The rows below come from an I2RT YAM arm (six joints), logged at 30 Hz.
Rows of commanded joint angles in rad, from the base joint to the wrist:
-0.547 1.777 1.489 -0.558 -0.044 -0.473
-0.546 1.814 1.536 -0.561 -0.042 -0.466
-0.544 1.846 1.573 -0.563 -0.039 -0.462
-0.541 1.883 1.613 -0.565 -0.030 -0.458
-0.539 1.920 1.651 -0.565 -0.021 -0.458
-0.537 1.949 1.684 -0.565 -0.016 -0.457
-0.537 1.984 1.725 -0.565 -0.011 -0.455
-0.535 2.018 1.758 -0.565 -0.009 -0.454
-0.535 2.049 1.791 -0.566 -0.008 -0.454
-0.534 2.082 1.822 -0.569 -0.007 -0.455
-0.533 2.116 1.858 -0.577 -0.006 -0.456
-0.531 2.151 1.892 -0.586 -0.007 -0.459
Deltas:
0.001 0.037 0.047 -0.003 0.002 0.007
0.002 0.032 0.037 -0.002 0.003 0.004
0.003 0.037 0.040 -0.002 0.009 0.004
0.002 0.037 0.038 0.000 0.009 0.000
0.002 0.029 0.033 0.000 0.005 0.001
0.000 0.035 0.041 0.000 0.005 0.002
0.002 0.034 0.033 0.000 0.002 0.001
0.000 0.031 0.033 -0.001 0.001 0.000
0.001 0.033 0.031 -0.003 0.001 -0.001
0.001 0.034 0.036 -0.008 0.001 -0.001
0.002 0.035 0.034 -0.009 -0.001 -0.003

